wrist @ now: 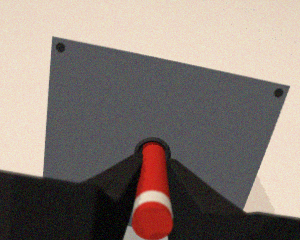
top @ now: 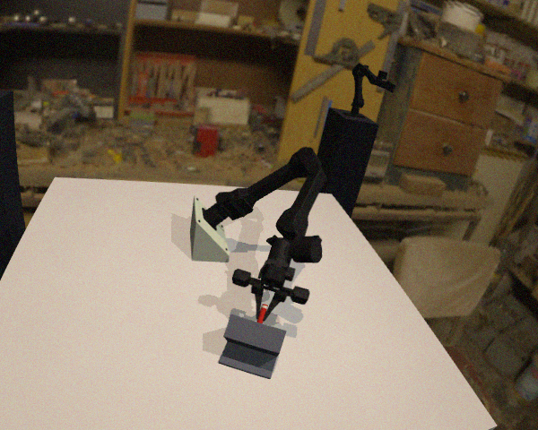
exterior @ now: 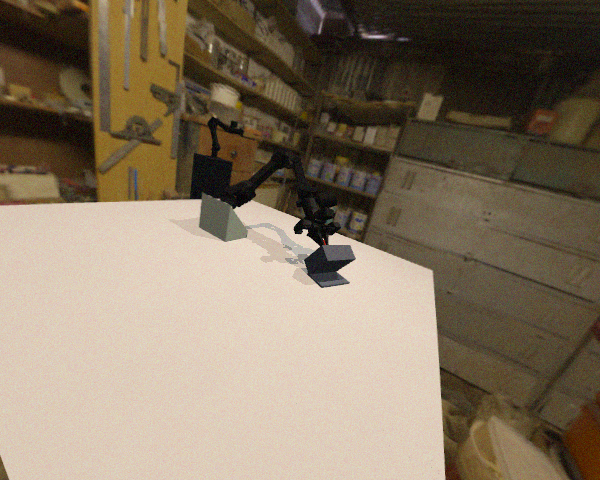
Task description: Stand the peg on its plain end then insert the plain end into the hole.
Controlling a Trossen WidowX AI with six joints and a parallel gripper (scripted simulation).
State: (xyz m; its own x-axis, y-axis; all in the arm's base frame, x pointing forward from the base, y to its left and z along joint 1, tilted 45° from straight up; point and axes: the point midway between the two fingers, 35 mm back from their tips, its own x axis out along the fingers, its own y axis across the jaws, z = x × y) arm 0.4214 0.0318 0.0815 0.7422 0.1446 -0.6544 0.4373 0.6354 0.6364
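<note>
My gripper tip is 10 mm to the right of the red peg, 10 mm below it and 10 mm past it. From my gripper tip the other things lie so: sloped panel 30 mm below, 30 mm ahead, 10 mm to the right.
</note>
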